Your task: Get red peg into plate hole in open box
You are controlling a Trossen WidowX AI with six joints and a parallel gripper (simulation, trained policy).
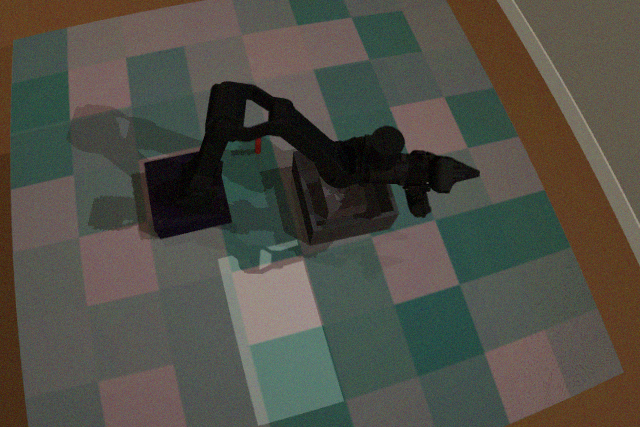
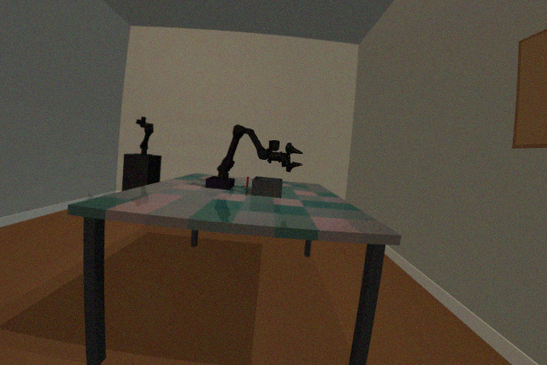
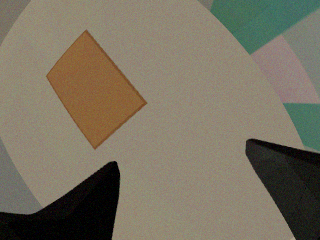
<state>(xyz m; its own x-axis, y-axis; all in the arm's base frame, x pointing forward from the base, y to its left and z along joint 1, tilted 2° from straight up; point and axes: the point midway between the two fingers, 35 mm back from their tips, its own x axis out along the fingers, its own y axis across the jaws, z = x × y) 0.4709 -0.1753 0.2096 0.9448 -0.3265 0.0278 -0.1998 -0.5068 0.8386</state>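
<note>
My gripper tip is 34 cm past the red peg, 29 cm to the right of it and 21 cm above it. Also, from my gripper tip: grey plate 19 cm behind, 11 cm to the left, 21 cm below; then box 19 cm behind, 11 cm to the left, 23 cm below.
</note>
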